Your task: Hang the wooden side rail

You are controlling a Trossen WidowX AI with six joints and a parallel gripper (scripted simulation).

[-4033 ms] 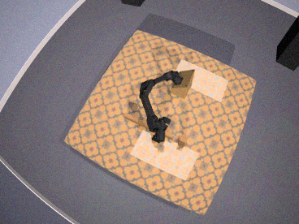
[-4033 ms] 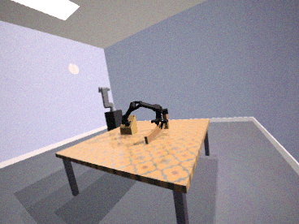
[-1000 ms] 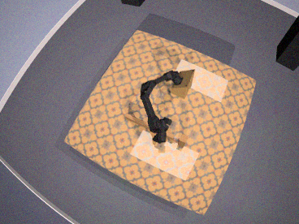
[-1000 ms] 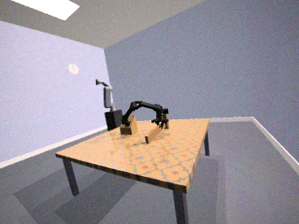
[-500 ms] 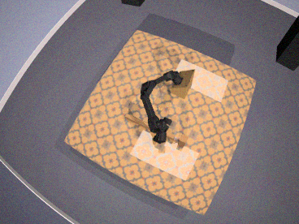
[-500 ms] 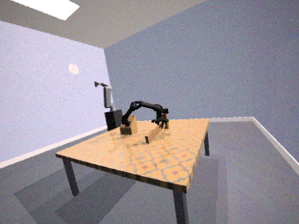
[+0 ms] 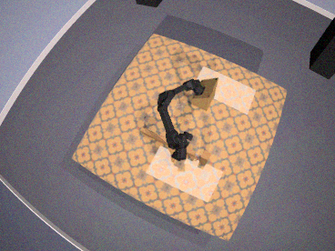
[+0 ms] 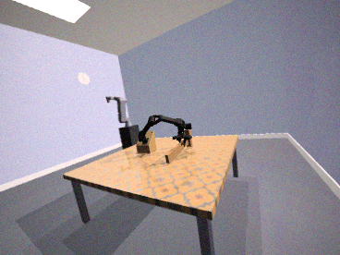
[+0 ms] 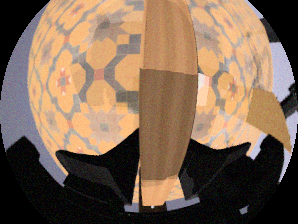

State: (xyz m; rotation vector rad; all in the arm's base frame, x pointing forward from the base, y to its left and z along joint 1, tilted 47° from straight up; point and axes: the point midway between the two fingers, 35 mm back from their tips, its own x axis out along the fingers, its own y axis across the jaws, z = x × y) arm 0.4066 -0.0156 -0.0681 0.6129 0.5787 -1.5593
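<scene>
The headboard post lies 16 cm to the left of my gripper tip, 4 cm above it and 1 cm ahead of it.
</scene>
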